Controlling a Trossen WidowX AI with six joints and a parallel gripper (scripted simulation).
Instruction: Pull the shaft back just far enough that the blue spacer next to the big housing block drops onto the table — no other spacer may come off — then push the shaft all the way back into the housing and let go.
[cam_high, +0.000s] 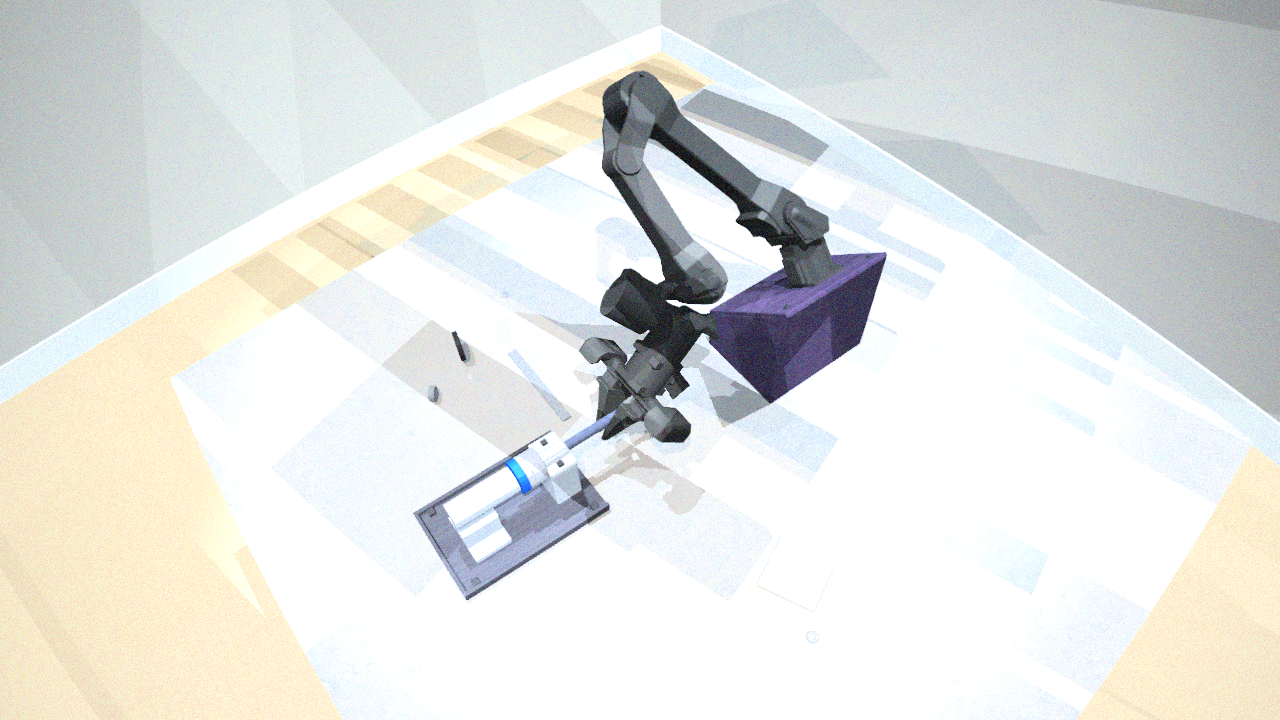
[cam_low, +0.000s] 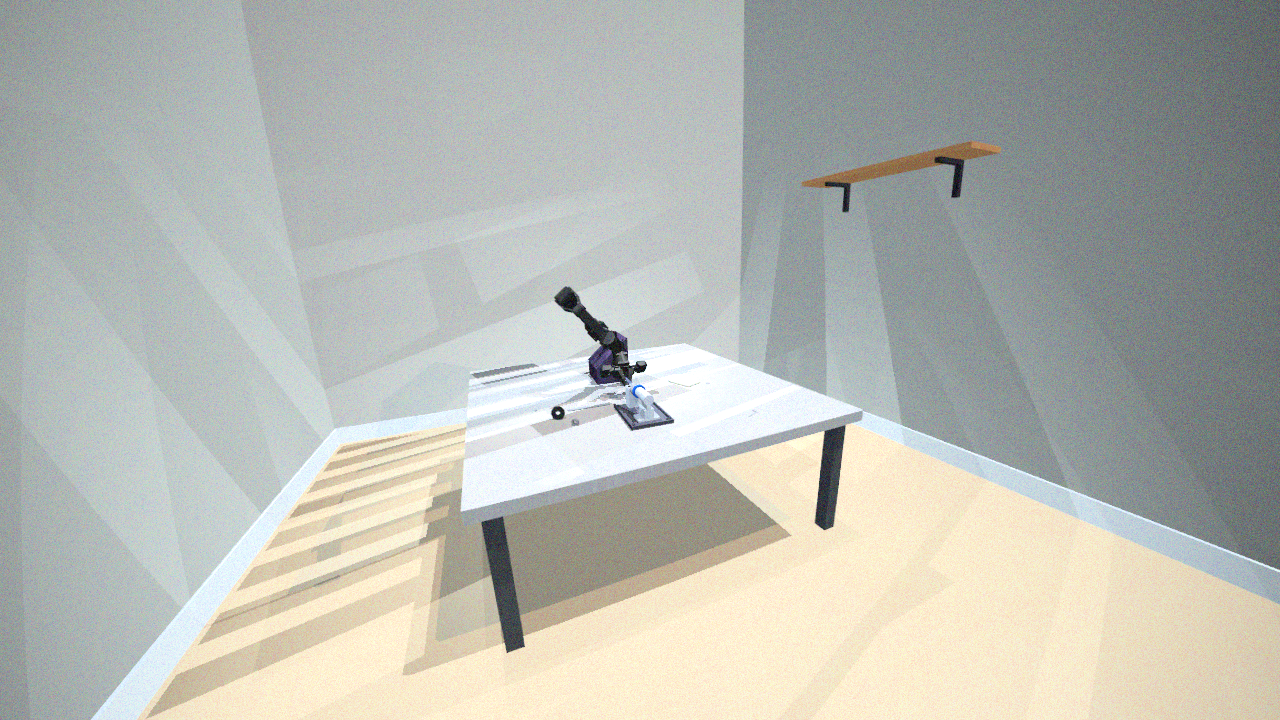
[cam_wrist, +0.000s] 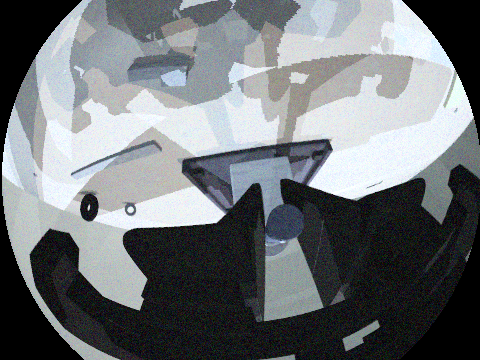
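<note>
Now: the shaft 6 cm ahead of my gripper tip and 2 cm above it. Round my gripper tip: blue spacer: 13 cm ahead, 1 cm to the right, 2 cm above; then black ring: 6 cm ahead, 29 cm to the right, 3 cm below; then thin metal strip: 16 cm to the right, 5 cm below.
</note>
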